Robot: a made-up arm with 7 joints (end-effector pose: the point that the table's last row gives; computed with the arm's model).
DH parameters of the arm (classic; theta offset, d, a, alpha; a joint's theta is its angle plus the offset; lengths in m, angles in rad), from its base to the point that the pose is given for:
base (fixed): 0 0 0 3.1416
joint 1: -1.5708 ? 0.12 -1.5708
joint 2: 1.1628 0 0.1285 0
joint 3: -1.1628 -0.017 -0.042 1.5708
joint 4: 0 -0.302 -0.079 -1.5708
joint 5: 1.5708 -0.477 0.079 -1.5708
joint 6: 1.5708 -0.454 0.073 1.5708
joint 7: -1.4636 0 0.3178 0
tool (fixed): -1.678 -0.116 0 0
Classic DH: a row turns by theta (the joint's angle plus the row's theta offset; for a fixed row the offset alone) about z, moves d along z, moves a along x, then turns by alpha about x.
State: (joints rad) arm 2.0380 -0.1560 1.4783 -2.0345 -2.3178 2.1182 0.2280
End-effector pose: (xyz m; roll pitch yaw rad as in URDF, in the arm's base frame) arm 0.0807 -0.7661 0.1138 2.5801 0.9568 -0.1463
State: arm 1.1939 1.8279 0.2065 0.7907 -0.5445 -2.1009 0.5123
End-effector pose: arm -0.4653 -0.3761 0.7024 2.3864 -0.7756 0.7933
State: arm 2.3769 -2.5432 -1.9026 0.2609 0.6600 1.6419 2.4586
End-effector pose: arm 0.0882 0.3506 0.0897 0.1107 -1.2604 -2.4672
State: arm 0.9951 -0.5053 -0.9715 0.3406 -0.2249 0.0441 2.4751
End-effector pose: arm 0.0284 0.8042 -0.0885 1.8140 0.9891 2.3178
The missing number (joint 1, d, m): -0.093
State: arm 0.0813 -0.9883 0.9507 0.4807 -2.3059 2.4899 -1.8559
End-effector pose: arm -0.5655 0.4219 -0.0951 -0.3785 -0.9481 0.6416
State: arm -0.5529 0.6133 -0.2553 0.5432 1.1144 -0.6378 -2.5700
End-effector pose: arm -0.3956 -0.0247 0.7319 -1.5629 0.3385 -2.4487
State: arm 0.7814 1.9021 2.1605 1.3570 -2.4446 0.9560 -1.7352
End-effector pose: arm -0.3826 0.0960 0.0801 2.1598 0.6840 -0.1715
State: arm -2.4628 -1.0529 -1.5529 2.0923 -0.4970 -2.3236 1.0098
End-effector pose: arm -0.8707 0.0323 -0.1820 0.2598 -0.6711 1.9088
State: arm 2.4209 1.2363 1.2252 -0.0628 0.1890 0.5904 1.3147
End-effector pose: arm 0.3433 0.7887 0.2812 2.5011 -0.3459 2.4538
